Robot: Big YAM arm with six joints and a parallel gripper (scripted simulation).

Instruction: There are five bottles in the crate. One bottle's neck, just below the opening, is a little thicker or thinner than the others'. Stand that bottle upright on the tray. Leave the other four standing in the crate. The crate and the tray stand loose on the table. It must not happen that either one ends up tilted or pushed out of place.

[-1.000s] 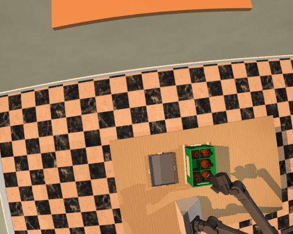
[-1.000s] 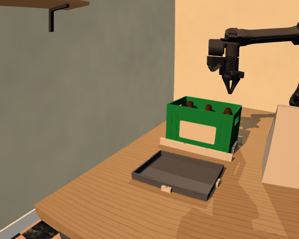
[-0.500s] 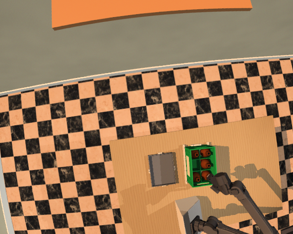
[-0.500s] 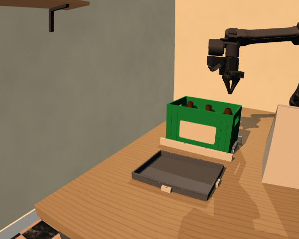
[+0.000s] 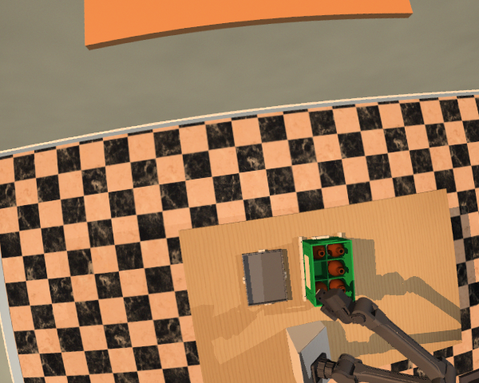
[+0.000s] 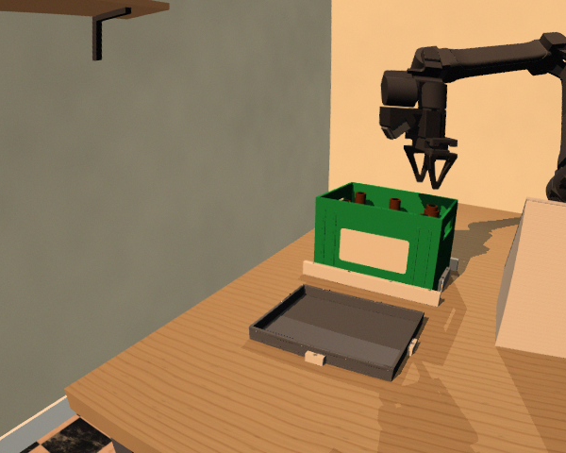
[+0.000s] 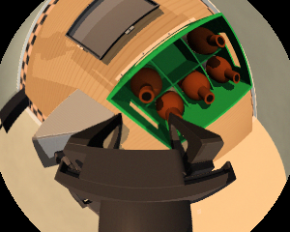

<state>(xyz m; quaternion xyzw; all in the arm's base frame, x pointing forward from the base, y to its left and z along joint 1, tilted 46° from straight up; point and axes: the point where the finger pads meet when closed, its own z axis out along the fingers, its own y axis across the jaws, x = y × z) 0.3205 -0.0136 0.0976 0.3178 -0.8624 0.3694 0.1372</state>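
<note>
Now: the green crate 15 cm below my hand, 8 cm ahead of it and 5 cm to the right of it. The rest, counted from my hand: dark grey tray: 23 cm to the left, 22 cm below, 9 cm ahead.
</note>
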